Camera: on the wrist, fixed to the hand. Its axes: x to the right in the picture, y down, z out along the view.
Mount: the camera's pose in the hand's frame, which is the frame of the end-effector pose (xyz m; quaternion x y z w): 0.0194 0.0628 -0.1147 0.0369 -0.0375 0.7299 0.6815
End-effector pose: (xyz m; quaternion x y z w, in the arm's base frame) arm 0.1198 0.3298 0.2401 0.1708 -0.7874 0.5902 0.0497
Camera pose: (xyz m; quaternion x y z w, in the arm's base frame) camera 0.0669 0.4497 0.2224 0.4344 0.6414 -0.4612 0.4328
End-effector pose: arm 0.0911 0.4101 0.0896 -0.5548 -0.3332 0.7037 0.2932
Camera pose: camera 0.1963 0.4037 0.0097 0.5841 -0.1928 -0.7267 0.3058
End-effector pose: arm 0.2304 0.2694 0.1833 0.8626 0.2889 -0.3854 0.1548
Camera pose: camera 0.3456 0.2836 0.2466 0.7900 -0.4528 -0.1927 0.3658
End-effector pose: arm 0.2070 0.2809 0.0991 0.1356 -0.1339 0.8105 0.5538
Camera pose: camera 0.1334 0.3177 -0.0043 -0.0455 0.1811 -0.9565 0.2242
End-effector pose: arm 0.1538 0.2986 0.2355 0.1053 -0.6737 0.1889 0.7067
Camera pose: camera 0.2332 0.4042 0.2401 -0.3868 -0.5555 0.6655 0.3146
